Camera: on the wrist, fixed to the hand. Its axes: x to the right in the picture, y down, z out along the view.
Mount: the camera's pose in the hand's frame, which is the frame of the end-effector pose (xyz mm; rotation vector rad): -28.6 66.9 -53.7 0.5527 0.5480 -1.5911
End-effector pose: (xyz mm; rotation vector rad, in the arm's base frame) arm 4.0 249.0 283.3 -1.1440 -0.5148 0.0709
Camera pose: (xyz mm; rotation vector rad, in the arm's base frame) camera 15.3 222.9 197.5 0.0362 -0.7129 -1.3512
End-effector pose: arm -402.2 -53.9 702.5 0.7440 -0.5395 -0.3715
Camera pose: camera -385.2 34.7 708.5 1.6660 0.6354 -1.4529
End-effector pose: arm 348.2 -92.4 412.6 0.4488 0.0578 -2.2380
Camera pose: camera 431.3 -104.9 379.3 -1.0375 -0.0586 2.0596
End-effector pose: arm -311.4 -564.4 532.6 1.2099 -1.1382 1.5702
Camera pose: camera -381.9 -531.3 486.7 1.2758 0.6681 0.7419
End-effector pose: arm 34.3 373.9 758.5 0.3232 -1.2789 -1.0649
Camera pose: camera 115.0 412.4 772.1 2.1238 -0.6000 -1.6489
